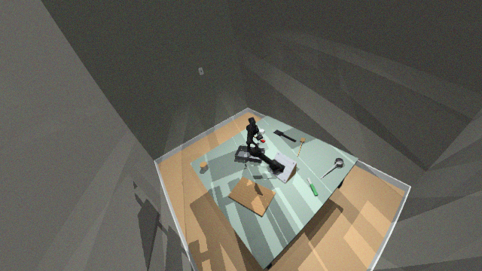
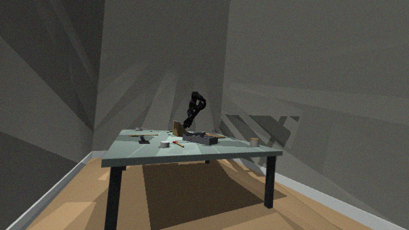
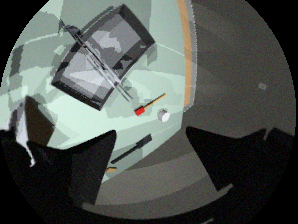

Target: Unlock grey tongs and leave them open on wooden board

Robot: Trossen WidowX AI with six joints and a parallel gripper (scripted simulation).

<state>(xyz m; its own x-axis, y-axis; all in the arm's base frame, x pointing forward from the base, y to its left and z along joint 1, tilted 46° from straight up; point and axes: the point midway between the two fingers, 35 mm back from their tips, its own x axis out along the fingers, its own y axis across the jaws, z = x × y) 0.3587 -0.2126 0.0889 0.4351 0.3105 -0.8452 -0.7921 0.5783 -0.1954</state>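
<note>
My gripper tip is 3 cm short of the roasting tin, 12 cm to the right of it and 22 cm above it. The rest, counted from my gripper tip: black spatula 7 cm behind, 38 cm to the right, 24 cm below; then green-handled tool 68 cm behind, 4 cm to the left, 24 cm below; then wooden board 33 cm behind, 46 cm to the left, 24 cm below.
</note>
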